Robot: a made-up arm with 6 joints.
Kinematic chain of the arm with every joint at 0, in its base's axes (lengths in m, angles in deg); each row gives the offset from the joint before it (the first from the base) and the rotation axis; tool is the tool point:
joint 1: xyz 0 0 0.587 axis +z
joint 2: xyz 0.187 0 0 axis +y
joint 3: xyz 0 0 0.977 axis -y
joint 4: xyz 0 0 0.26 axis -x
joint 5: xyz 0.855 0 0 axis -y
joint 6: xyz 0.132 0 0 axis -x
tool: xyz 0 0 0
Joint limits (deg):
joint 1: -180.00..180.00
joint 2: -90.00..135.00
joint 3: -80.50..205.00
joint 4: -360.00..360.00
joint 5: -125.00..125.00
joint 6: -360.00..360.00
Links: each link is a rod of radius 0.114 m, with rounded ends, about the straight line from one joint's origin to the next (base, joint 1, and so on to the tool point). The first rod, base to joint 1, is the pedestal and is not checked.
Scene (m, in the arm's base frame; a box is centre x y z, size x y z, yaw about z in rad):
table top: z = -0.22
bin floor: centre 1.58 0.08 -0.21 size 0.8 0.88 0.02 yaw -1
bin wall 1: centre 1.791 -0.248 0.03 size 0.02 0.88 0.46 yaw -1
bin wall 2: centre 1.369 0.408 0.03 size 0.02 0.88 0.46 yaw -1
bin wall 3: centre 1.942 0.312 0.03 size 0.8 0.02 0.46 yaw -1
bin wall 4: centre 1.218 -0.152 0.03 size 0.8 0.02 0.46 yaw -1
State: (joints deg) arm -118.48 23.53 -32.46 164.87 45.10 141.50
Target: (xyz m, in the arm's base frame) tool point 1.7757 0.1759 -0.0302
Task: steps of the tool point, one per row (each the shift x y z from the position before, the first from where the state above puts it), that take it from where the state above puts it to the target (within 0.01 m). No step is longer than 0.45 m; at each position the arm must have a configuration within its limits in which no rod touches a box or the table.
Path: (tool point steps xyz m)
1: 0.2620 -0.1701 -0.0071
2: 0.3107 -0.1036 -0.0090
3: 0.3418 -0.0235 -0.0114
4: 0.3512 0.0651 -0.0132
5: 0.3367 0.1562 -0.0151
6: 0.2978 0.2431 -0.0167
7: 0.2363 0.3198 -0.0185
8: 0.1547 0.3798 -0.0204
9: 0.0582 0.4179 -0.0216
10: 0.0385 0.0033 -0.3394
11: -0.0385 -0.0033 -0.3496

